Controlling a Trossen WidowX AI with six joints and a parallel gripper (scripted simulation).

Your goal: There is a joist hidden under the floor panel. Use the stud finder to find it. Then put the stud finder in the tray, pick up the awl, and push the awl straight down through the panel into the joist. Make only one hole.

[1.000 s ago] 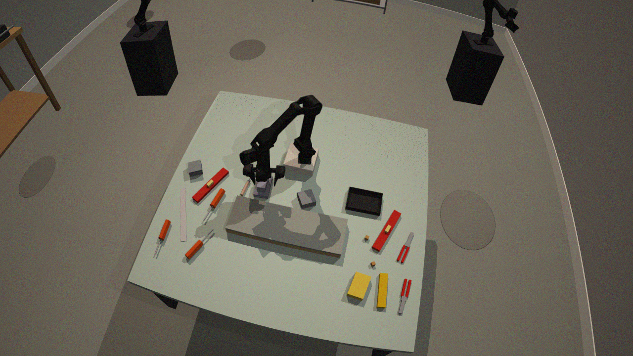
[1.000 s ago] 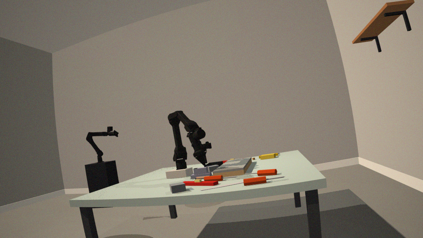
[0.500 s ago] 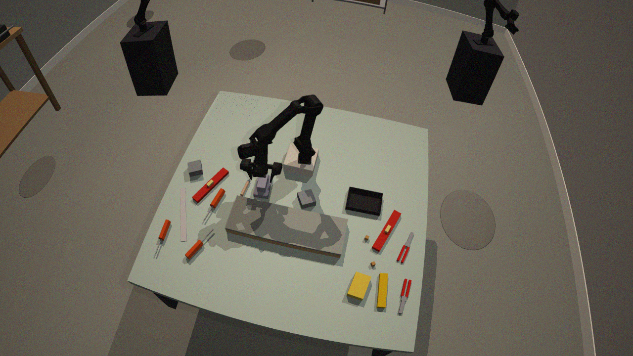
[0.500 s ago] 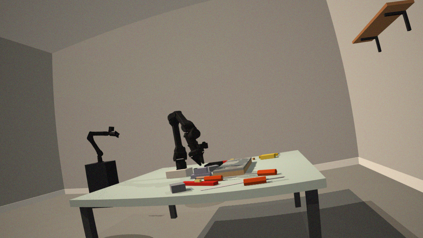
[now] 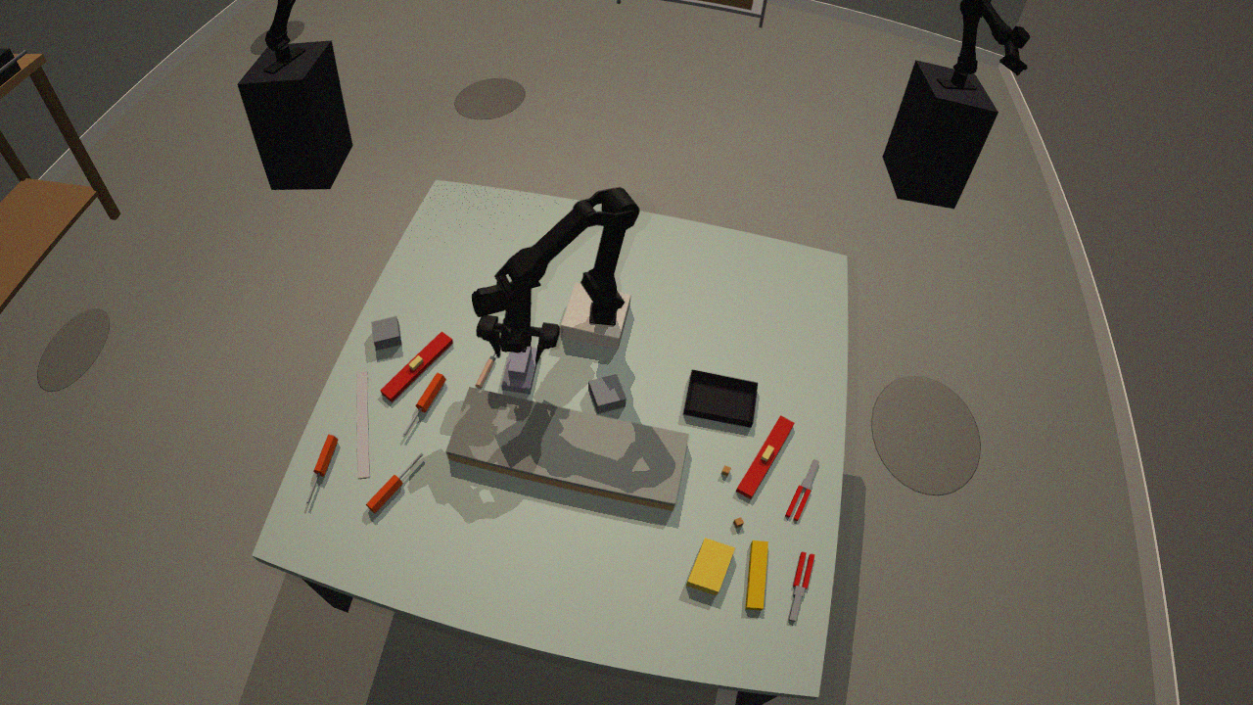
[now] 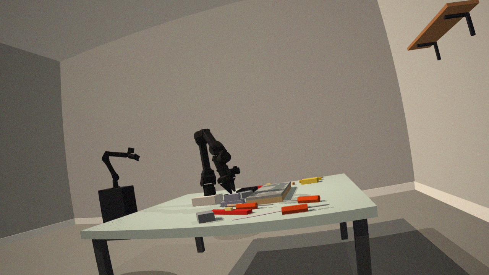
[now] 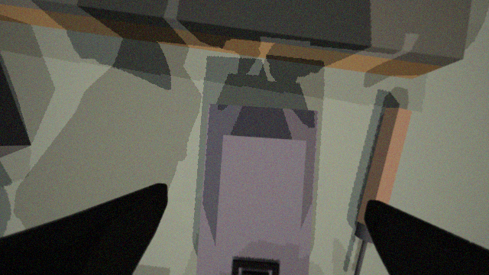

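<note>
The grey stud finder is 30 mm behind my gripper tip and 20 mm below it. The rest, counted from my gripper tip: dark tray: 490 mm to the left, 50 mm below, 30 mm ahead; then white strip: 370 mm to the right, 180 mm ahead, 60 mm below; then awl: 80 mm to the right, 60 mm below, 20 mm behind.
</note>
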